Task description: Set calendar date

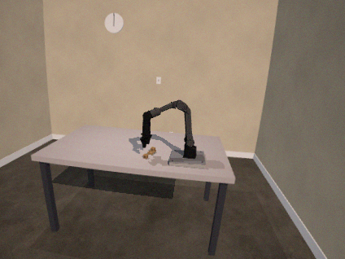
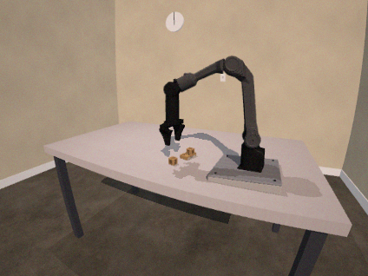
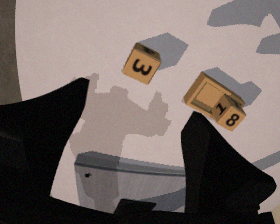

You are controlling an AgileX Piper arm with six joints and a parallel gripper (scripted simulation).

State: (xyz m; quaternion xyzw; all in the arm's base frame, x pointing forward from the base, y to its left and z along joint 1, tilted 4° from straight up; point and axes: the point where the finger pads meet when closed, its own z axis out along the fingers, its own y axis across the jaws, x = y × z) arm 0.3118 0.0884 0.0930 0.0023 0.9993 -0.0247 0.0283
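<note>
Right now my hand is 90 mm above the wooden digit cube. From my hand the other things lie so: wooden tray 100 mm to the right, 100 mm below, 20 mm behind.
</note>
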